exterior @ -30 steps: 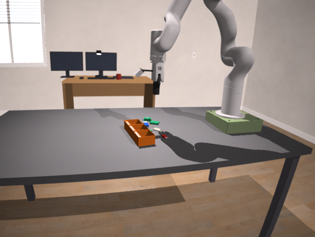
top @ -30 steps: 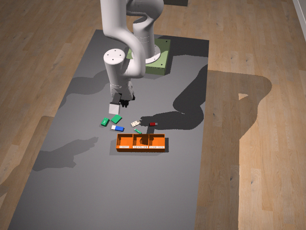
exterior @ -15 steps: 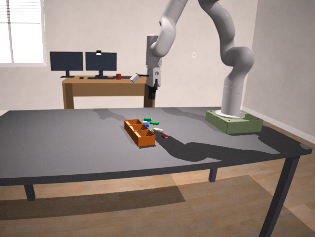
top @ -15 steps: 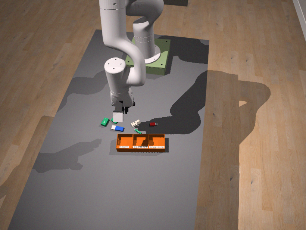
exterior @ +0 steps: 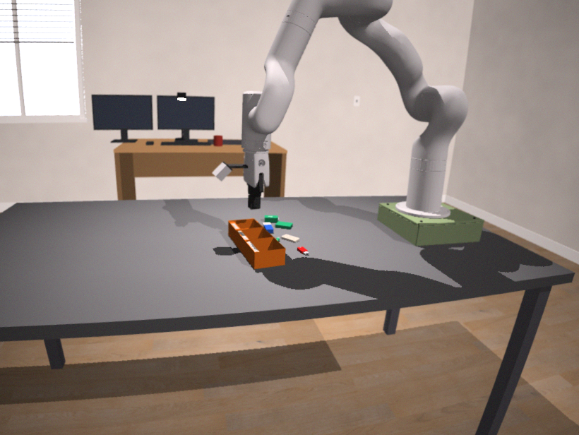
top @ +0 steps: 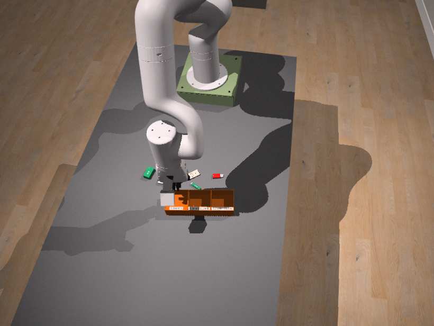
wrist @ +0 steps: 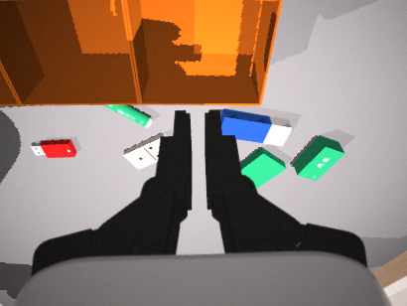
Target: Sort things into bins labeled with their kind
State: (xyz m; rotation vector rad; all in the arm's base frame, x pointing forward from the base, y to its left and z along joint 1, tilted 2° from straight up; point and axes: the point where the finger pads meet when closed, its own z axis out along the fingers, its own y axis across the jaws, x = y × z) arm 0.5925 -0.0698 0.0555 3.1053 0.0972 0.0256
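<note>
Right now my hand is 2 cm short of the orange three-part bin, 8 cm to the right of it and 9 cm above it. Also, from my hand: eraser (7 cm behind, 6 cm to the right, 11 cm below); white domino (10 cm behind, 4 cm to the left, 11 cm below); green cylindrical battery (5 cm behind, 6 cm to the left, 11 cm below).
</note>
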